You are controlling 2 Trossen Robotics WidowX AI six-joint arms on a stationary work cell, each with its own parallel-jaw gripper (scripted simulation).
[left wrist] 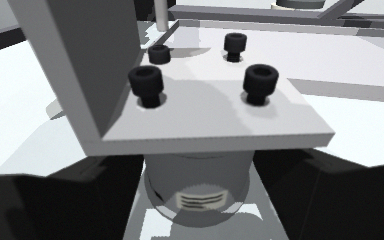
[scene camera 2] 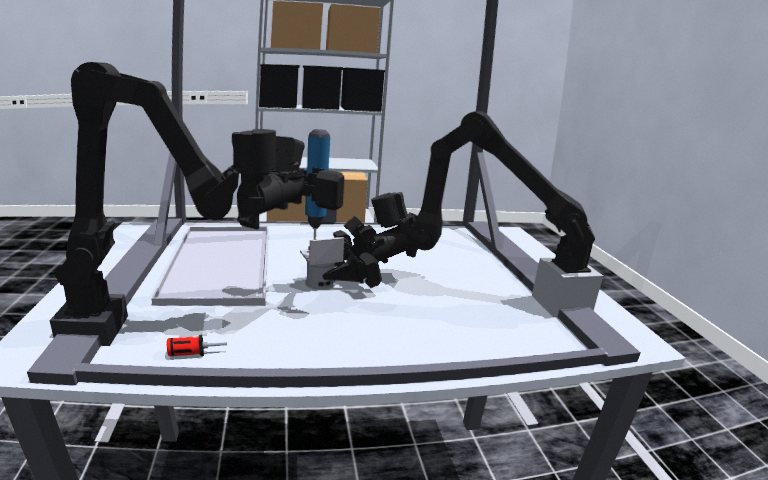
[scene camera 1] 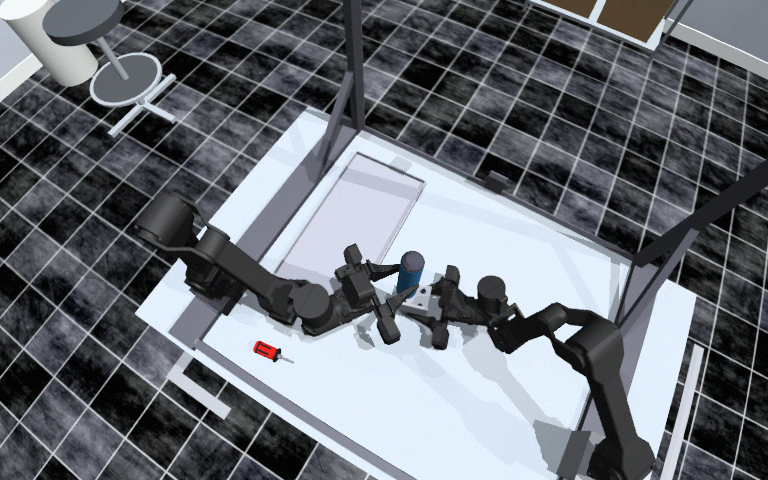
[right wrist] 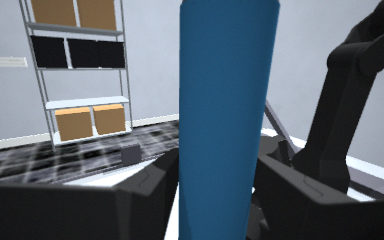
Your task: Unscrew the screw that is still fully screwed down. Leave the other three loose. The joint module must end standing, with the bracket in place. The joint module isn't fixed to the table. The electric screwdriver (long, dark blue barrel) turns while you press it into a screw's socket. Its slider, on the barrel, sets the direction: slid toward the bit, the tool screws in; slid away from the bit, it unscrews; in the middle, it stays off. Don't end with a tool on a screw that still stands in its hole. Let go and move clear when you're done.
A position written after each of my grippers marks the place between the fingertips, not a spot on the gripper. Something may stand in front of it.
In view: my left gripper (scene camera 2: 318,271), my right gripper (scene camera 1: 413,274), an electric screwdriver (scene camera 2: 318,152), a bracket (scene camera 2: 321,251), a shallow tray (scene camera 1: 368,203) and a joint module (left wrist: 196,188).
The electric screwdriver is seen too in scene camera 1 (scene camera 1: 412,263) and in the right wrist view (right wrist: 224,60). The bracket is seen too in the left wrist view (left wrist: 86,59). The shallow tray also shows in the left wrist view (left wrist: 328,61) and in scene camera 2 (scene camera 2: 213,265). The right wrist view misses the bracket: it is out of frame. The right wrist view does not show the shallow tray: it is out of frame.
